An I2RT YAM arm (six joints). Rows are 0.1 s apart.
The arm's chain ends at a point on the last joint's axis. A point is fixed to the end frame.
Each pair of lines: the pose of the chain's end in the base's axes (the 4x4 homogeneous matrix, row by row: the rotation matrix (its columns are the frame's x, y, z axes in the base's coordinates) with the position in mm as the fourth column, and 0 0 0 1 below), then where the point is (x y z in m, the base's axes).
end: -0.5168 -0.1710 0.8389 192.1; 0.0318 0.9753 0.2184 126.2; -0.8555 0.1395 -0.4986 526.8; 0 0 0 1
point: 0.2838 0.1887 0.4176
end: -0.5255 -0.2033 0.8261 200.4; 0.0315 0.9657 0.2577 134.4; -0.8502 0.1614 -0.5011 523.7; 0 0 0 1
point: 0.2889 0.2022 0.4151
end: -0.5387 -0.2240 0.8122 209.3; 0.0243 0.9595 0.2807 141.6; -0.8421 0.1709 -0.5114 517.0; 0 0 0 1
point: 0.2945 0.2123 0.4076
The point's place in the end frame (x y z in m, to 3 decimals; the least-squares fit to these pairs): 0.048 0.030 0.145
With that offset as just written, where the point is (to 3 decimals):
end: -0.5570 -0.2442 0.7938 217.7; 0.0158 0.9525 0.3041 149.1; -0.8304 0.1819 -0.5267 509.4; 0 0 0 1
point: 0.299 0.223 0.399
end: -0.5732 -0.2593 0.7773 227.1; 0.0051 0.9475 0.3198 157.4; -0.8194 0.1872 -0.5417 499.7; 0 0 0 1
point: 0.305 0.232 0.387
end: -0.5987 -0.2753 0.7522 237.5; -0.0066 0.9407 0.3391 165.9; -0.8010 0.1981 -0.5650 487.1; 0 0 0 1
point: 0.310 0.243 0.373
